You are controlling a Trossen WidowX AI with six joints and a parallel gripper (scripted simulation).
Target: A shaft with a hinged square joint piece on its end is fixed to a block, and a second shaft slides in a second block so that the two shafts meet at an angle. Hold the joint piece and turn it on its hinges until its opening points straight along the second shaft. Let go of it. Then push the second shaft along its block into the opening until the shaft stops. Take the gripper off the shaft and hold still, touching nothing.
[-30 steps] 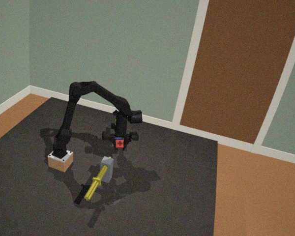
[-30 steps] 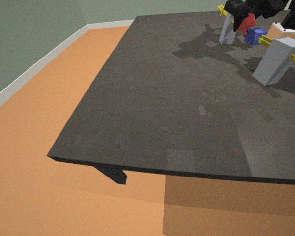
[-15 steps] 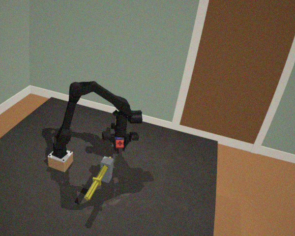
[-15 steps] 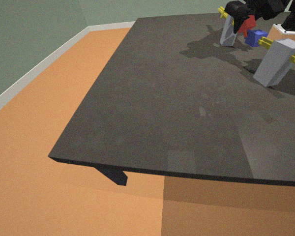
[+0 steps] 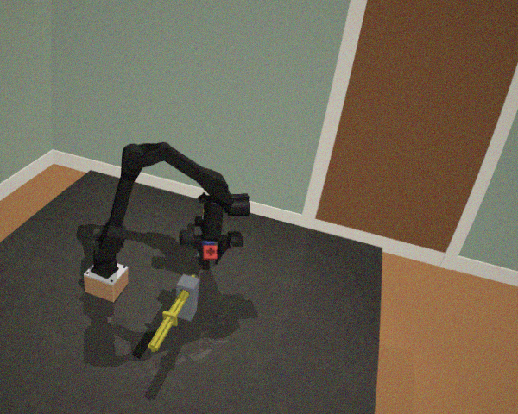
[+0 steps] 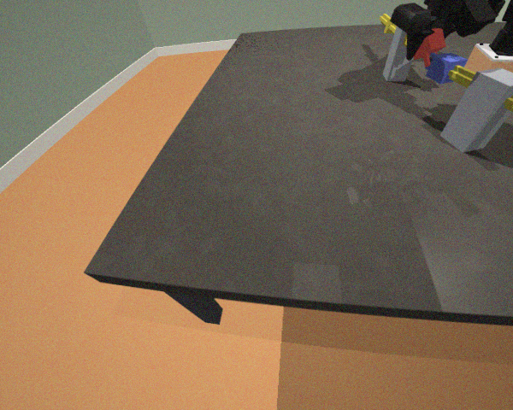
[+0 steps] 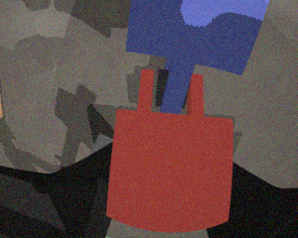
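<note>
My gripper tip is 10 mm past the red square joint piece, 20 mm to the right of it and 30 mm below it.
</note>
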